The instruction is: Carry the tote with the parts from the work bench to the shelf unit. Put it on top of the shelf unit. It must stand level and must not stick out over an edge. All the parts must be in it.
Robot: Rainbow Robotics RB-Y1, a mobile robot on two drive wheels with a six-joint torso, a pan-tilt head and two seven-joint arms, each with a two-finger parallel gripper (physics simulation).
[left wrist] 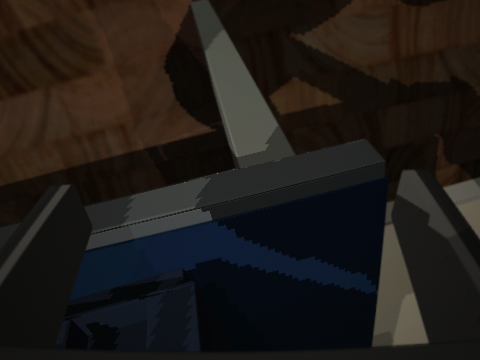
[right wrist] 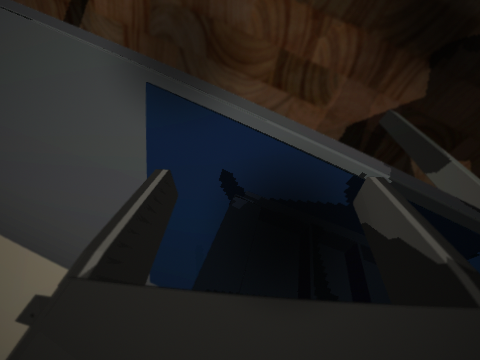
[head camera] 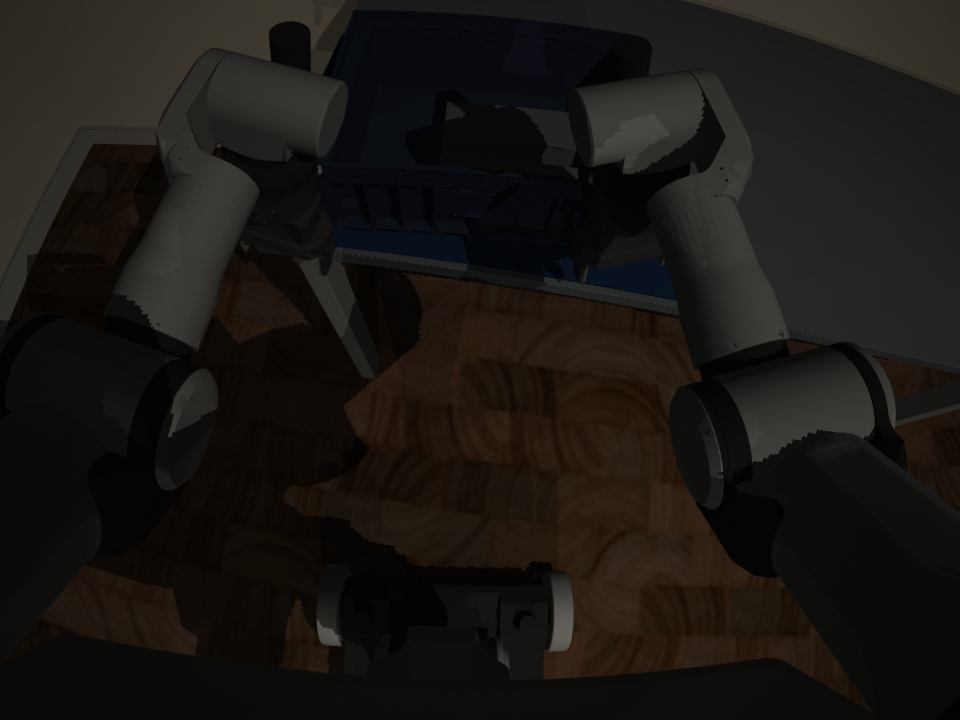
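Where they show: left gripper, fingertip midpoint: [left wrist: 235,200] [head camera: 285,256]; right gripper, fingertip midpoint: [right wrist: 264,186] [head camera: 620,267]; robot's base at its link origin: [head camera: 445,604].
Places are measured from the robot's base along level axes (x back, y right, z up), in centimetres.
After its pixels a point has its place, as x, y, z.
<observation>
The dark blue tote [head camera: 438,207] @[-58.4, -2.1, 84.0] [left wrist: 172,315] @[-58.8, -16.2, 80.0] [right wrist: 280,260] @[-59.3, 17.6, 81.5] stands on the blue mat [head camera: 403,246] @[-57.1, -6.8, 76.5] [left wrist: 300,225] @[-59.6, -23.1, 76.5] [right wrist: 187,135] @[-54.5, 27.9, 76.5] on the work bench [head camera: 837,217] @[-70.1, 65.3, 76.3] [left wrist: 310,167] @[-57.1, -24.6, 75.4] [right wrist: 75,125] @[-57.6, 40.8, 76.3]. A pale block-like part [head camera: 549,122] @[-75.8, 12.6, 82.3] lies inside, partly shadowed; the right arm hides some of the inside. My left gripper [head camera: 286,248] @[-52.7, -20.9, 81.4] [left wrist: 235,200] @[-52.7, -20.9, 81.4] is open and empty, by the tote's near left corner. My right gripper [head camera: 622,267] @[-52.9, 20.8, 81.6] [right wrist: 264,186] @[-52.9, 20.8, 81.6] is open, by its near right corner, with the tote wall seen beyond and between its fingers. The shelf unit does not show.
The bench's front edge runs below both grippers. A bench leg [head camera: 341,310] @[-59.7, -21.1, 47.9] [left wrist: 245,95] @[-59.9, -23.4, 58.0] [right wrist: 425,150] @[-61.7, -20.7, 33.0] stands under its left end. Wooden floor [head camera: 511,434] @[-45.7, 16.4, 0.1] lies between the bench and my base. A pale wall is behind the bench.
</observation>
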